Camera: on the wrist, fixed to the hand. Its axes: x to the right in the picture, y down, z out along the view.
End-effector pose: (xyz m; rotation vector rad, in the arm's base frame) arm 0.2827 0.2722 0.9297 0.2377 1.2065 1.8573
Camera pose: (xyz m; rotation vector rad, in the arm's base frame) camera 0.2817 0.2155 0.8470 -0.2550 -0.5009 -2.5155
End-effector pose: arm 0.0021 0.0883 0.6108 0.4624 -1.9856 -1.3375
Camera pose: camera 0.0663 0.0234 0.5693 -0.7308 -0.9152 -0.5858
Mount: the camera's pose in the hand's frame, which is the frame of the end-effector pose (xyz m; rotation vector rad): -0.0185 -0.0588 -0.0791 -0.5557 0.5309 1.4607
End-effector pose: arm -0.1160 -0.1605 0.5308 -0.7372 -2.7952 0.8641
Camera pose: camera -0.1041 -0.1723 0.6297 -2.6447 -1.6333 -0.1620
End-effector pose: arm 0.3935 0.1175 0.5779 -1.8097 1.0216 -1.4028
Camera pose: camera 0.3260 0.1619 0.6372 -0.4388 2.4302 -0.5961
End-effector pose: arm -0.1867 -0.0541 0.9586 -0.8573 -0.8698 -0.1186
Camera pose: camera -0.1743 -0.1535 0.9543 -1.6947 0.4466 0.6940
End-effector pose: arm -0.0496 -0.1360 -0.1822 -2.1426 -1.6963 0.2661
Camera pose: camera -0.0761 -0.1574 -0.0879 -3.0421 0.3387 -0.4277
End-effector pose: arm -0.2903 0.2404 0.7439 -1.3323 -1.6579 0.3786
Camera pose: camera -0.2619 0.1789 0.8179 -2.6273 -0.0884 0.3146
